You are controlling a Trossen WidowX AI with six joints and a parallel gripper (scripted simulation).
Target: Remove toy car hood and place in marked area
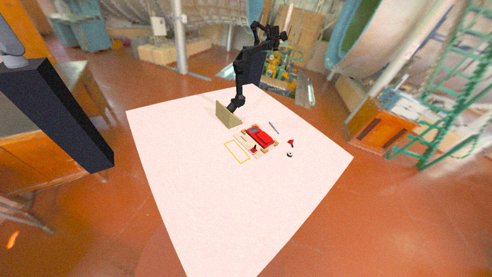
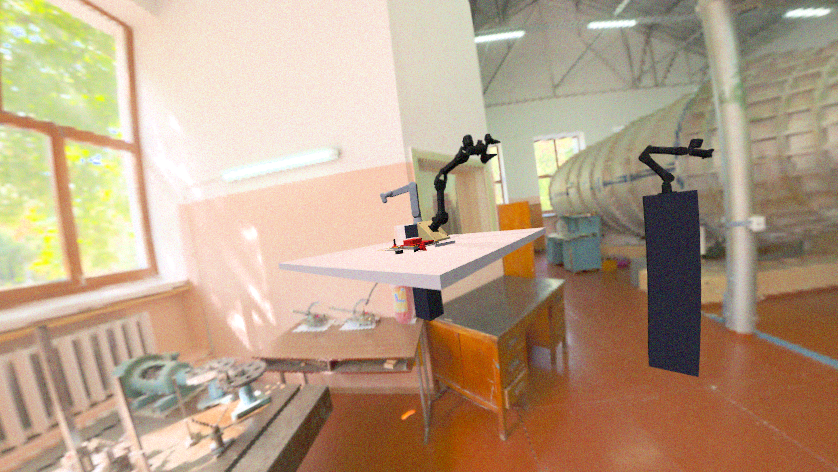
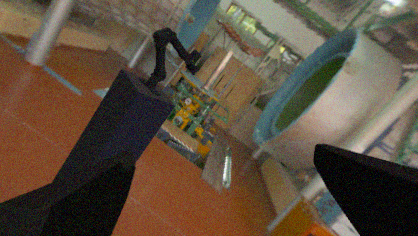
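Now: gripper tip 51 cm short of the red hood, 51 cm above it and 36 cm to the left of it. The rest, counted from my gripper tip: thin grey rod (54 cm below, 43 cm ahead, 18 cm to the right); then white wheel (70 cm ahead, 54 cm below, 26 cm to the right).
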